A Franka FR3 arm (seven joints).
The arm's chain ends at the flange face. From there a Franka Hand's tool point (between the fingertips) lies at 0.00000 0.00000 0.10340 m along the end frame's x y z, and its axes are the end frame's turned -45 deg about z.
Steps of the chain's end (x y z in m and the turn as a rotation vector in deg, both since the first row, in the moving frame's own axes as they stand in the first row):
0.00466 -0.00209 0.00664 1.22 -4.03 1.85
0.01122 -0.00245 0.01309 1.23 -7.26 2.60
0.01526 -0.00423 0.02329 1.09 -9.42 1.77
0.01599 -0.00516 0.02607 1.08 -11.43 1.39
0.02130 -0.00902 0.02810 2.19 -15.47 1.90
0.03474 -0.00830 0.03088 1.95 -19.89 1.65
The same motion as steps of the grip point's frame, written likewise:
0.00130 -0.00493 0.00636 3.71 -1.99 1.85
0.00224 -0.00477 0.01224 6.00 -4.26 2.60
0.00341 -0.00571 0.02188 7.43 -5.89 1.77
0.00203 -0.00836 0.02400 8.85 -7.32 1.39
0.00508 -0.01385 0.02428 12.49 -9.39 1.90
0.00840 -0.00893 0.02465 15.44 -12.69 1.65

